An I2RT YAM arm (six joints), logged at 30 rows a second.
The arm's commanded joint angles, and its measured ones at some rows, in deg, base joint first. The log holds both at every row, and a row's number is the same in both.
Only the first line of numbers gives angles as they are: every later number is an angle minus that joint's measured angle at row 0.
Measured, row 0:
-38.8, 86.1, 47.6, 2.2, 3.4, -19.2
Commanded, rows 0 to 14:
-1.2, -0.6, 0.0, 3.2, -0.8, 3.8
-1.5, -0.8, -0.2, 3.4, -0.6, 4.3
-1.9, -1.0, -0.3, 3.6, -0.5, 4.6
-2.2, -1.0, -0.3, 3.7, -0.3, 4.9
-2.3, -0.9, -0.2, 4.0, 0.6, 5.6
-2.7, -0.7, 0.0, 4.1, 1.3, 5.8
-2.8, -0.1, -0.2, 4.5, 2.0, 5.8
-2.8, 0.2, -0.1, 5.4, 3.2, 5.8
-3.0, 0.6, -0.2, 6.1, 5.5, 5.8
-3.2, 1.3, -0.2, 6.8, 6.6, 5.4
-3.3, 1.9, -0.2, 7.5, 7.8, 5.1
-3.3, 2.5, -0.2, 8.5, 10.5, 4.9
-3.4, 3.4, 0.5, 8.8, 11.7, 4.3
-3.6, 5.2, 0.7, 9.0, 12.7, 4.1
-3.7, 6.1, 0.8, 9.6, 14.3, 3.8
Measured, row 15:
-3.0, 2.9, 0.0, 5.8, 7.5, 3.8
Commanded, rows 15 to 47:
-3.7, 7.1, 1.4, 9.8, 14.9, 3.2
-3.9, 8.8, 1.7, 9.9, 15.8, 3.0
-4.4, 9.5, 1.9, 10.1, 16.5, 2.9
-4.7, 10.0, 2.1, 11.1, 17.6, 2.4
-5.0, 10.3, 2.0, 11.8, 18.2, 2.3
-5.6, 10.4, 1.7, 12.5, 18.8, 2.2
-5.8, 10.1, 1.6, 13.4, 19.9, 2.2
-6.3, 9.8, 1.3, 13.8, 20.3, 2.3
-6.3, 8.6, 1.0, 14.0, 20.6, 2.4
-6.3, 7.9, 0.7, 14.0, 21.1, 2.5
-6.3, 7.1, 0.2, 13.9, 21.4, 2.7
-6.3, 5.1, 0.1, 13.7, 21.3, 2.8
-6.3, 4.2, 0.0, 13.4, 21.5, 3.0
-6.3, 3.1, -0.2, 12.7, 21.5, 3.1
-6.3, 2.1, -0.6, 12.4, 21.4, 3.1
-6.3, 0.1, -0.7, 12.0, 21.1, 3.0
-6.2, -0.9, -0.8, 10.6, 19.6, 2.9
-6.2, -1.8, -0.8, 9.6, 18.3, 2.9
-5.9, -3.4, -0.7, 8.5, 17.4, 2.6
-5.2, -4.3, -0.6, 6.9, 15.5, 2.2
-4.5, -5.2, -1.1, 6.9, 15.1, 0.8
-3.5, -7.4, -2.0, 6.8, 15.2, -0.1
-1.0, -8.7, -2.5, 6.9, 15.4, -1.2
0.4, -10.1, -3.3, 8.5, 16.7, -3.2
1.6, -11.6, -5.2, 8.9, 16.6, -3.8
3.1, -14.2, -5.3, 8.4, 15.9, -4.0
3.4, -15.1, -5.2, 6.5, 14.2, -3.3
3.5, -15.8, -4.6, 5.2, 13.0, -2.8
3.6, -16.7, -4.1, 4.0, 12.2, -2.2
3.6, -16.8, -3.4, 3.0, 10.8, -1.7
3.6, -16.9, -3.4, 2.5, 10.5, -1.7
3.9, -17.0, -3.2, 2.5, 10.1, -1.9
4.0, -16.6, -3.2, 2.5, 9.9, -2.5
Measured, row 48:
3.8, -15.8, -4.7, 4.1, 12.3, -1.7
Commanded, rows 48 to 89:
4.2, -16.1, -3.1, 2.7, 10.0, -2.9
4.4, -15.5, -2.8, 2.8, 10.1, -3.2
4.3, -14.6, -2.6, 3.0, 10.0, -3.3
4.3, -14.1, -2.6, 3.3, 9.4, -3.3
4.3, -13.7, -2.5, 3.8, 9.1, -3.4
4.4, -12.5, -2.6, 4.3, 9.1, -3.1
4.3, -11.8, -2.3, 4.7, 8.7, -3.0
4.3, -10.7, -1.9, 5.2, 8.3, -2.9
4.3, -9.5, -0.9, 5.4, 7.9, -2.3
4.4, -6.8, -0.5, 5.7, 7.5, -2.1
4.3, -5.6, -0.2, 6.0, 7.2, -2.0
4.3, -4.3, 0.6, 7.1, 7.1, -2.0
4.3, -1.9, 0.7, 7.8, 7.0, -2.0
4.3, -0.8, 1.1, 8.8, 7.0, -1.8
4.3, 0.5, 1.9, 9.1, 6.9, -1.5
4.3, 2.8, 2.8, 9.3, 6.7, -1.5
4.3, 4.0, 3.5, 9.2, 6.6, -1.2
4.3, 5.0, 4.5, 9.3, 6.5, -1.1
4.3, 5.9, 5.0, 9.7, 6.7, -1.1
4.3, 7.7, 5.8, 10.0, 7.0, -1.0
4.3, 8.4, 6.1, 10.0, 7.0, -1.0
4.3, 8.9, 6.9, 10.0, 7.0, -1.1
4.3, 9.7, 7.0, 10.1, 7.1, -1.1
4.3, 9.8, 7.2, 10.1, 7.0, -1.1
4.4, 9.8, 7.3, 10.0, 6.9, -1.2
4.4, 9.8, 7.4, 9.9, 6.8, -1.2
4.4, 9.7, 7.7, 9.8, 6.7, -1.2
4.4, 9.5, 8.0, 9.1, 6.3, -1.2
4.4, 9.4, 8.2, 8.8, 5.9, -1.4
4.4, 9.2, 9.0, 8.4, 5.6, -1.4
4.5, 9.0, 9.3, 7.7, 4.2, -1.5
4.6, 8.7, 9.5, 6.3, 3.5, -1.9
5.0, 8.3, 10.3, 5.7, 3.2, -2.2
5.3, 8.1, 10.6, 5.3, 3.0, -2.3
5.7, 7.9, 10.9, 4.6, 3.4, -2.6
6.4, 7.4, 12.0, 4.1, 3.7, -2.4
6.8, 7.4, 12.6, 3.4, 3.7, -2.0
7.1, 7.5, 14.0, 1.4, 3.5, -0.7
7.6, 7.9, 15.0, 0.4, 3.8, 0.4
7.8, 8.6, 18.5, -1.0, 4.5, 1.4
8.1, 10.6, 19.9, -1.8, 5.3, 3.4
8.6, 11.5, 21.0, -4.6, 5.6, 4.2
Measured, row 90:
7.3, 10.2, 14.8, -0.4, 4.5, -0.1
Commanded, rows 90 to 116:
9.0, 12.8, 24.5, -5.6, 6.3, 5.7
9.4, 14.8, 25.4, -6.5, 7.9, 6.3
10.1, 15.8, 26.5, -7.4, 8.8, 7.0
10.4, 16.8, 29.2, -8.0, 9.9, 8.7
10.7, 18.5, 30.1, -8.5, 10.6, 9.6
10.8, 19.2, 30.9, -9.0, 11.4, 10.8
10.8, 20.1, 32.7, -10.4, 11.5, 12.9
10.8, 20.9, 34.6, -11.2, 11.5, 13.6
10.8, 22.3, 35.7, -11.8, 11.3, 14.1
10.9, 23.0, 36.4, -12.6, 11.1, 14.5
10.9, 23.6, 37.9, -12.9, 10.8, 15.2
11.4, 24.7, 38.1, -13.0, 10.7, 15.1
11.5, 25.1, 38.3, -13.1, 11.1, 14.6
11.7, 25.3, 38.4, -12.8, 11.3, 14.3
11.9, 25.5, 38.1, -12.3, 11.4, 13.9
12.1, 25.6, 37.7, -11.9, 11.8, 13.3
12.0, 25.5, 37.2, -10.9, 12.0, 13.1
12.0, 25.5, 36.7, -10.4, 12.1, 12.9
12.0, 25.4, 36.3, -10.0, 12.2, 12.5
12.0, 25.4, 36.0, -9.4, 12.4, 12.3
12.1, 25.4, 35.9, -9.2, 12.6, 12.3
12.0, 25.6, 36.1, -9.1, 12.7, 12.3
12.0, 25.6, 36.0, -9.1, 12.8, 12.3
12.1, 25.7, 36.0, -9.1, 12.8, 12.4
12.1, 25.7, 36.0, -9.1, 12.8, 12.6
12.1, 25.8, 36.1, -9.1, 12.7, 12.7
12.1, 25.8, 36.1, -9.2, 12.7, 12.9
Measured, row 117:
11.6, 26.0, 35.6, -11.0, 11.5, 12.2
